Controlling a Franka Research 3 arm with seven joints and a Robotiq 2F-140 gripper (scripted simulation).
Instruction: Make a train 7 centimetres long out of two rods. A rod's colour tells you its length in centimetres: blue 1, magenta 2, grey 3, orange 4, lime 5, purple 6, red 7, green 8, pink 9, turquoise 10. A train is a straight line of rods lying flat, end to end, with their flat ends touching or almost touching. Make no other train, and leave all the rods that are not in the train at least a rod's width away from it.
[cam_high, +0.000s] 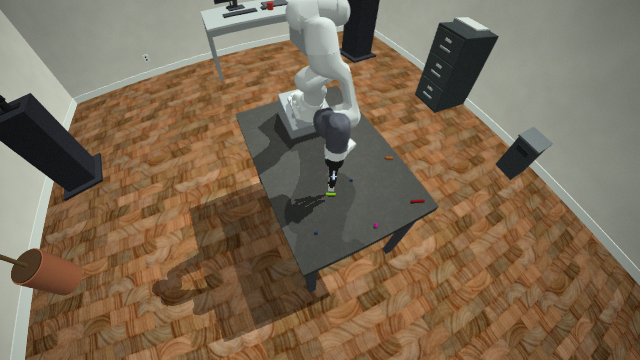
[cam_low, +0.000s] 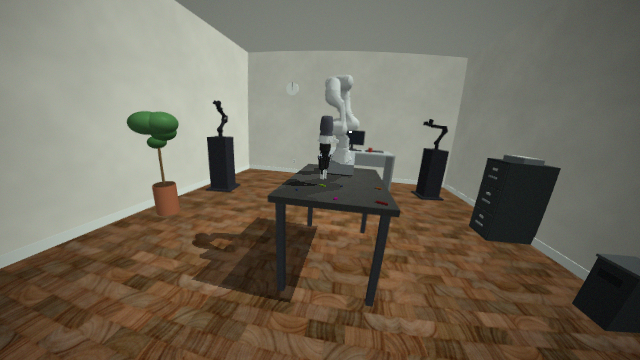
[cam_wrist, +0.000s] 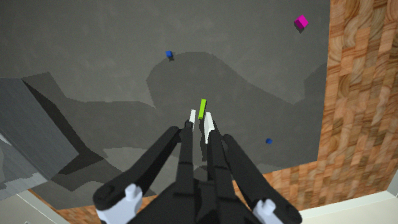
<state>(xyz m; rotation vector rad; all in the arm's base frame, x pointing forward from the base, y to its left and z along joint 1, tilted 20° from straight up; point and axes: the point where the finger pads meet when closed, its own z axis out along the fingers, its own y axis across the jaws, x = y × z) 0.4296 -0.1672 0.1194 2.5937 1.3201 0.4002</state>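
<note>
My gripper is now 80 mm above the lime rod. Also, from my hand: magenta rod 260 mm ahead, 70 mm to the left, 80 mm below; orange rod 410 mm to the left, 80 mm below; red rod 290 mm ahead, 340 mm to the left, 80 mm below.
</note>
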